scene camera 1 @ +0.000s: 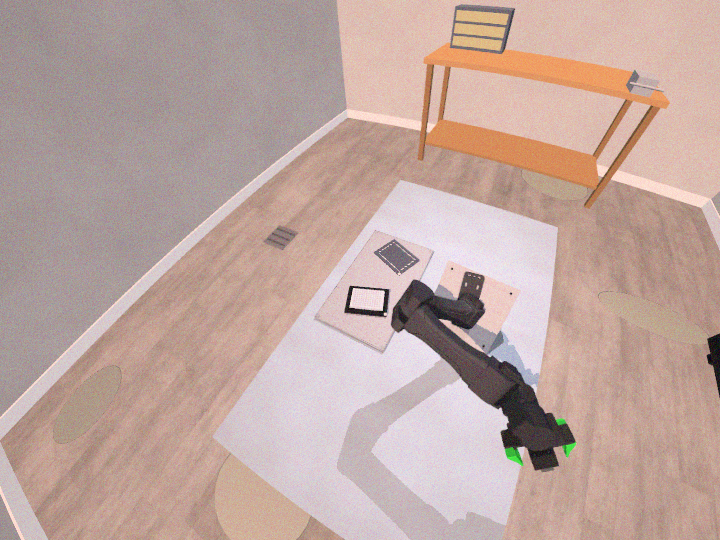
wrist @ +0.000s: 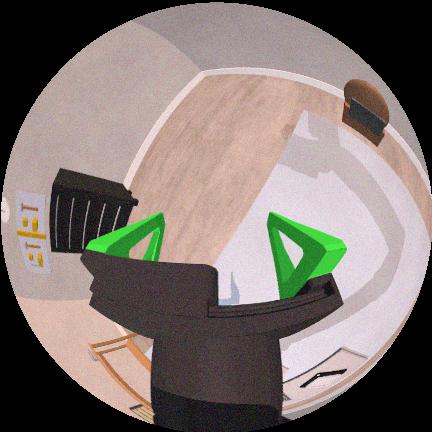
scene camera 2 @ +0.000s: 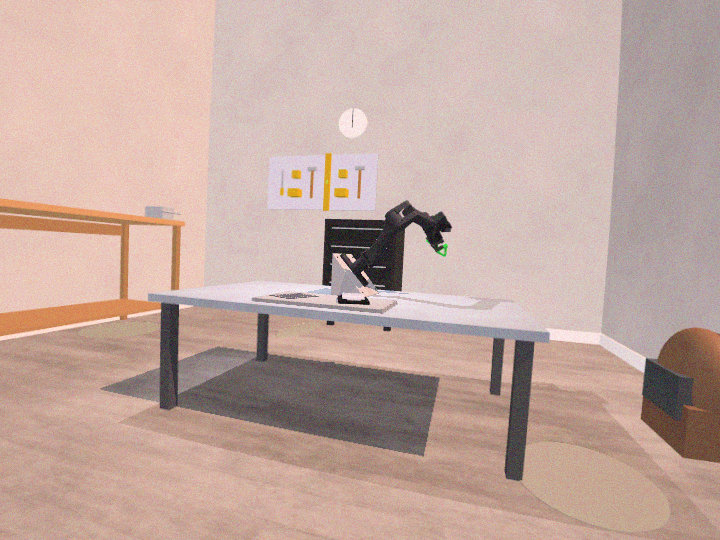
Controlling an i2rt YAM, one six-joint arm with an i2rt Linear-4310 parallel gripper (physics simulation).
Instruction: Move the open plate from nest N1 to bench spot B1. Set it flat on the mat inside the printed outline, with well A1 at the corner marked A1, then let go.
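Frame: origin at the arm's base, x back, y right, z up, level; centimetres.
Seen in the pictures: gripper, fingertip midpoint: [wrist: 215, 217] [scene camera 2: 441, 251]; arm's base, link origin: [scene camera 1: 467, 300] [scene camera 2: 353, 270].
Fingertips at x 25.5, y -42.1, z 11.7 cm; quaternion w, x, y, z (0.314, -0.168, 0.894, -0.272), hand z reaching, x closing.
Pixels of each thing's top centre, then the offset from my fingertips to it. Level surfaces: height alone.
- white open plate, top centre: [scene camera 1: 367, 298] [scene camera 2: 353, 294] dx -60.7, dy +33.2, dz -19.9 cm
- pale board, top centre: [scene camera 2: 327, 299] [scene camera 1: 378, 281] dx -60.4, dy +43.9, dz -22.4 cm
- dark mat, surface height: dz -22.3 cm
- white table, surface height: dz -23.8 cm
The white open plate [scene camera 1: 367, 299] [scene camera 2: 353, 297] [wrist: 326, 380] sits in a black nest frame on a pale board [scene camera 1: 363, 270] [scene camera 2: 383, 305]. A small pale dot shows at the frame's lower right corner in scene camera 1. The dark mat [scene camera 1: 396, 256] [scene camera 2: 293, 295] with a dashed pale outline lies on the same board, farther back in scene camera 1, and bears no plate. Corner lettering is too small to read. My gripper [scene camera 1: 542, 451] [scene camera 2: 437, 246] [wrist: 215, 217] is open and empty, high above the table's edge and well away from the plate.
The board lies on a white table [scene camera 1: 279, 401] [scene camera 2: 488, 325] beside the arm's tilted base plate [scene camera 1: 503, 290] [scene camera 2: 343, 277]. A black drawer cabinet [scene camera 2: 363, 232] [wrist: 90, 210] stands beyond the table. An orange workbench [scene camera 1: 523, 63] [scene camera 2: 152, 219] stands along the wall.
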